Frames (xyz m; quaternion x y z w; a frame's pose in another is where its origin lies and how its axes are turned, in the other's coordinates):
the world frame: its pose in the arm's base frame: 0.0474 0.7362 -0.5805 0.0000 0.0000 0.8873 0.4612
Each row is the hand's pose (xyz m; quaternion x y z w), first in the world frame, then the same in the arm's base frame.
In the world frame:
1: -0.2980 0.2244 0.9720 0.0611 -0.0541 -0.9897 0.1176
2: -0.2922 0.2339 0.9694 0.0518 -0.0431 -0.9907 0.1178
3: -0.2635 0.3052 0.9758 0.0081 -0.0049 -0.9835 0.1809
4: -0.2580 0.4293 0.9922 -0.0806 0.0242 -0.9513 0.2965
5: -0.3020 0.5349 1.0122 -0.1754 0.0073 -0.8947 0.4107
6: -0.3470 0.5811 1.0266 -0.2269 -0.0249 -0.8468 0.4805
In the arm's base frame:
1: 0.0350 0.3634 0.3915 0.0762 0.0293 -0.3521 0.9324
2: 0.0239 0.3627 0.3889 0.0621 0.0261 -0.3524 0.9334
3: -0.0510 0.3452 0.3953 0.0081 0.0049 -0.2931 0.9560
4: -0.1557 0.2784 0.4117 -0.0586 -0.0604 -0.1757 0.9808
5: -0.2169 0.1817 0.4317 -0.0874 -0.1523 -0.0482 0.9833
6: -0.2288 0.1183 0.4461 -0.0825 -0.2128 0.0358 0.9729

